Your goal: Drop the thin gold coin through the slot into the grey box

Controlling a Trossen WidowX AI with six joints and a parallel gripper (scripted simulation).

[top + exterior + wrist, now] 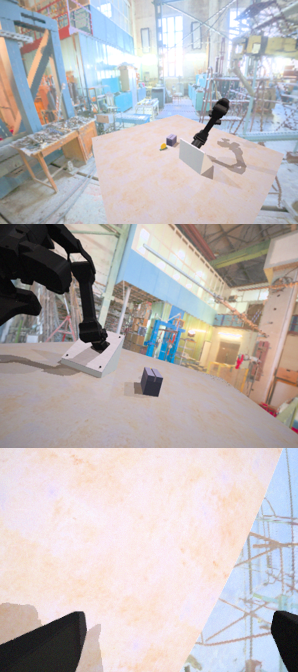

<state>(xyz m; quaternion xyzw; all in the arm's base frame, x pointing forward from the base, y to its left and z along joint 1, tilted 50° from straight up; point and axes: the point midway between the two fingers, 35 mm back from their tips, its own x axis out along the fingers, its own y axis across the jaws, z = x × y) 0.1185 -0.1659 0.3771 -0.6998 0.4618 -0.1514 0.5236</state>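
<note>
My gripper tip is 8 cm short of the gold coin, 53 cm to the right of it and 16 cm above it.
</note>
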